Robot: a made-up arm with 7 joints. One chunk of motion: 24 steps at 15 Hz.
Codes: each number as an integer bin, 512 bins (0 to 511) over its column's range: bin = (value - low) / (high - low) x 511, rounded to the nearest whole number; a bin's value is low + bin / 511 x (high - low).
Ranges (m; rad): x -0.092..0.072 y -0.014..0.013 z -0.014..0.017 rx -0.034..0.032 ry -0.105..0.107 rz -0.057..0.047
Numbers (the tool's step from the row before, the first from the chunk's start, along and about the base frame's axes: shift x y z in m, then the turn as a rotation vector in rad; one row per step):
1: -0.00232 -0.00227 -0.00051 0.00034 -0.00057 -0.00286
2: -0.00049 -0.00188 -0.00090 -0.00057 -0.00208 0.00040
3: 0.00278 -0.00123 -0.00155 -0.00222 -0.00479 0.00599
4: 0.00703 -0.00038 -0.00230 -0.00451 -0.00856 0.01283
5: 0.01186 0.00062 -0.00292 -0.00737 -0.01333 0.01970
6: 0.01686 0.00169 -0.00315 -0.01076 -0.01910 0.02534
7: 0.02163 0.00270 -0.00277 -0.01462 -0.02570 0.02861
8: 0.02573 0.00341 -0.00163 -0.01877 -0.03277 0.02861
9: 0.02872 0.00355 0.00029 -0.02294 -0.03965 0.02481
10: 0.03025 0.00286 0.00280 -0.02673 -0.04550 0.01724
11: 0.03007 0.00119 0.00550 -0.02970 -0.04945 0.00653
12: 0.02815 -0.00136 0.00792 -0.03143 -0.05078 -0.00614
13: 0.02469 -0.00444 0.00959 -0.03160 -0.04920 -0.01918
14: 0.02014 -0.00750 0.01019 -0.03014 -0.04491 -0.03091
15: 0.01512 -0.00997 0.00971 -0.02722 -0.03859 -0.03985
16: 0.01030 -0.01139 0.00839 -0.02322 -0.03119 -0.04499
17: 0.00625 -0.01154 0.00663 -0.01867 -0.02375 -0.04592
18: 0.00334 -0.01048 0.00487 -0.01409 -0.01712 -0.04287
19: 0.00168 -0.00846 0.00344 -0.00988 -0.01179 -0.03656
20: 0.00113 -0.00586 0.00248 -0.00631 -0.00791 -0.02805
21: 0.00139 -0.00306 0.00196 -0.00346 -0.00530 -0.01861
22: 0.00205 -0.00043 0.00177 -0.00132 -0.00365 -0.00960
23: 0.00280 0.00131 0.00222 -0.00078 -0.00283 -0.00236
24: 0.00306 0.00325 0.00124 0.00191 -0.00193 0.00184
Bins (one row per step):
1: 279 222 222 266 252 266
2: 285 229 216 259 248 282
3: 295 242 205 246 242 309
4: 309 258 193 228 232 343
5: 324 277 183 206 221 377
6: 339 297 179 180 207 405
7: 354 316 185 150 191 421
8: 367 330 204 118 174 421
9: 376 332 236 86 158 402
10: 381 319 277 56 143 365
11: 380 287 321 33 134 312
12: 374 239 361 20 131 250
13: 364 181 389 19 134 186
14: 349 123 399 30 145 128
15: 334 76 391 52 160 84
16: 319 49 369 83 178 59
17: 306 47 340 119 196 54
18: 297 67 311 154 212 69
19: 292 105 287 187 225 100
20: 290 154 272 214 234 142
21: 291 207 263 236 240 189
22: 293 257 260 253 244 233
23: 295 290 267 257 246 268
24: 296 326 251 278 248 289

